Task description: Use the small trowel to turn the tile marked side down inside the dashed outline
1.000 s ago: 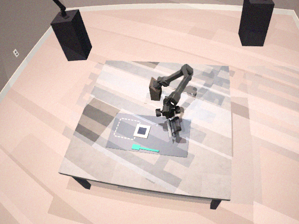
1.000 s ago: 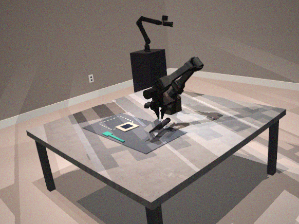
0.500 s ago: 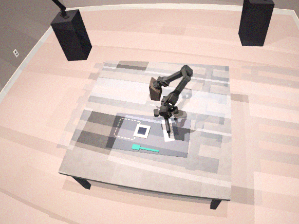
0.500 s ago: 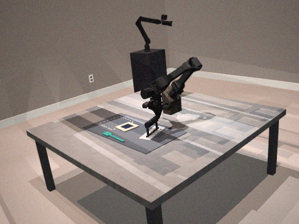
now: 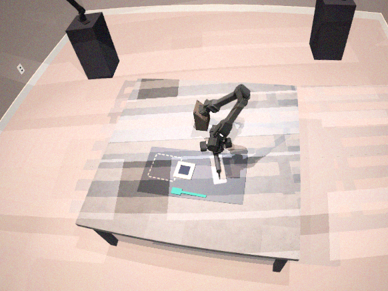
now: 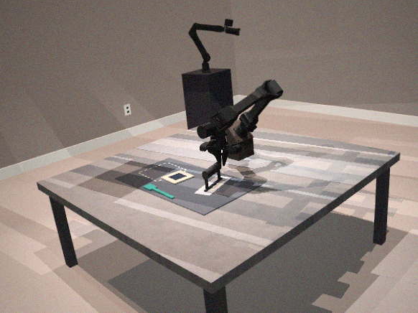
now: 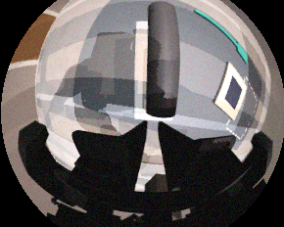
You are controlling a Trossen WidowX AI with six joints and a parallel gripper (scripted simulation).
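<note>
The grey mat lies 14 cm to the right of my gripper tip, 11 cm ahead of it and 8 cm below it. From my gripper tip the other things lie so: teal trowel (25 cm ahead, 18 cm to the right, 6 cm below); tile (20 cm to the right, 10 cm ahead, 6 cm below).
</note>
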